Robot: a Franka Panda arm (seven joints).
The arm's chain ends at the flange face. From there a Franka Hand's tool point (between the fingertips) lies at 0.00 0.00 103.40 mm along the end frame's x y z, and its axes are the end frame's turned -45 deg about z.
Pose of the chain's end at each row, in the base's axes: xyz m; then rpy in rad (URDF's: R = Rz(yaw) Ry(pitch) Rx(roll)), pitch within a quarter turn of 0, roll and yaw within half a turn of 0:
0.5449 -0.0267 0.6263 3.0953 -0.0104 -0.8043
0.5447 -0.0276 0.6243 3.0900 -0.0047 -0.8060
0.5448 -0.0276 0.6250 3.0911 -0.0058 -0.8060
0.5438 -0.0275 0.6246 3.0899 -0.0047 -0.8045
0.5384 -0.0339 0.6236 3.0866 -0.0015 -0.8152
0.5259 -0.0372 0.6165 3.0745 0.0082 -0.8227
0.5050 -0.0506 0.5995 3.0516 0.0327 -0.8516
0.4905 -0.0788 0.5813 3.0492 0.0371 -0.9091
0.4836 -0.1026 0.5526 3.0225 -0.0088 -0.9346
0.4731 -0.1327 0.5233 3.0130 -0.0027 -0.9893
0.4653 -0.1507 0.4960 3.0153 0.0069 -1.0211
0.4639 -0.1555 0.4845 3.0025 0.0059 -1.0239
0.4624 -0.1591 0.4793 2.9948 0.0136 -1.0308
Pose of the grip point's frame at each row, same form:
0.5422 -0.0308 0.5230 3.1015 0.0254 -0.0197
0.5412 -0.0316 0.5210 3.1018 0.0331 -0.0214
0.5414 -0.0316 0.5217 3.1018 0.0316 -0.0214
0.5403 -0.0316 0.5213 3.1017 0.0332 -0.0199
0.5344 -0.0379 0.5204 3.1016 0.0378 -0.0306
0.5202 -0.0413 0.5133 3.0999 0.0532 -0.0381
0.4958 -0.0542 0.4966 3.1010 0.0867 -0.0665
0.4806 -0.0816 0.4784 3.1025 0.0915 -0.1238
0.4743 -0.1106 0.4499 3.0510 0.0779 -0.1533
0.4622 -0.1402 0.4208 3.0485 0.0889 -0.2082
0.4538 -0.1569 0.3934 3.0569 0.0941 -0.2393
0.4513 -0.1624 0.3821 3.0471 0.1024 -0.2429
0.4487 -0.1657 0.3770 3.0470 0.1133 -0.2498

